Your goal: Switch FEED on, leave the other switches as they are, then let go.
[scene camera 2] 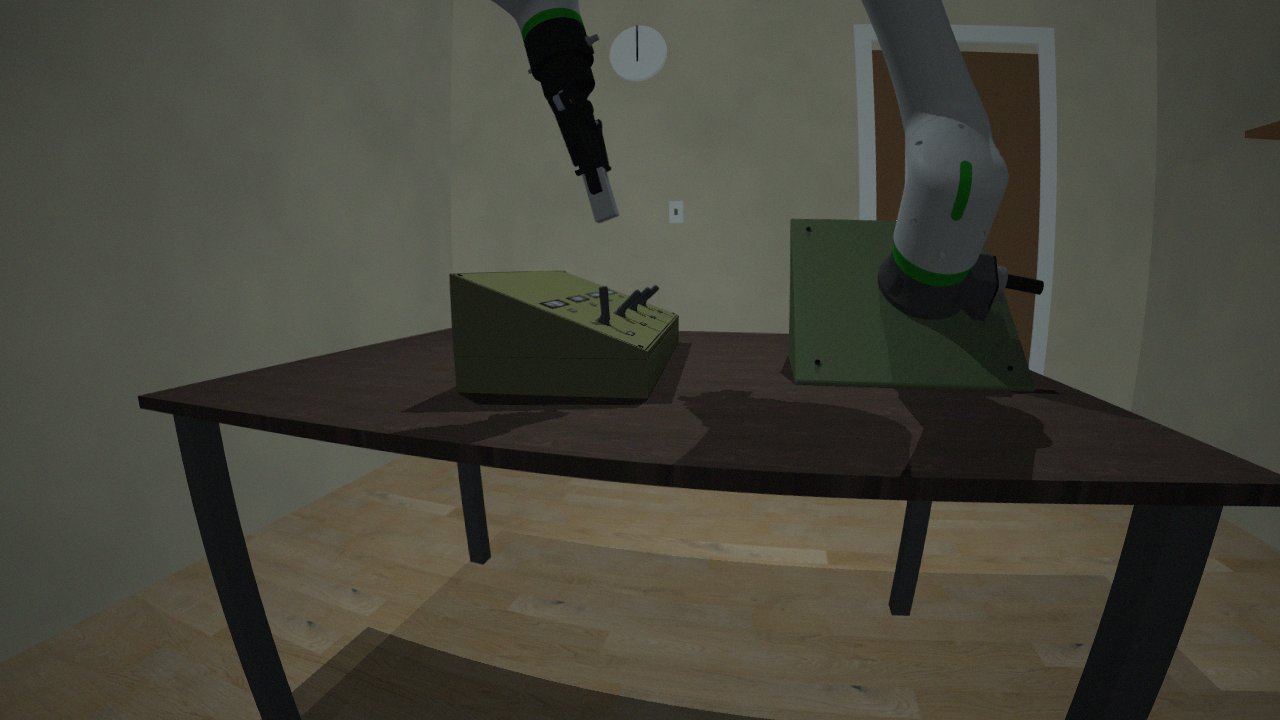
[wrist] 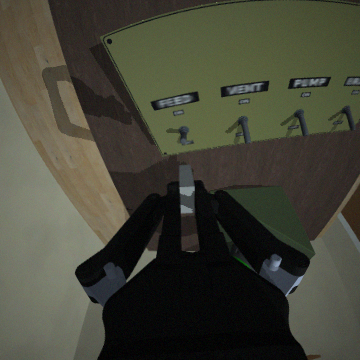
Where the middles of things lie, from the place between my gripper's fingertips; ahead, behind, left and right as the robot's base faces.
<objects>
My hand is 15 cm to the left of the olive switch box (scene camera 2: pixel 542 333), 15 cm above it and 11 cm short of it.
</objects>
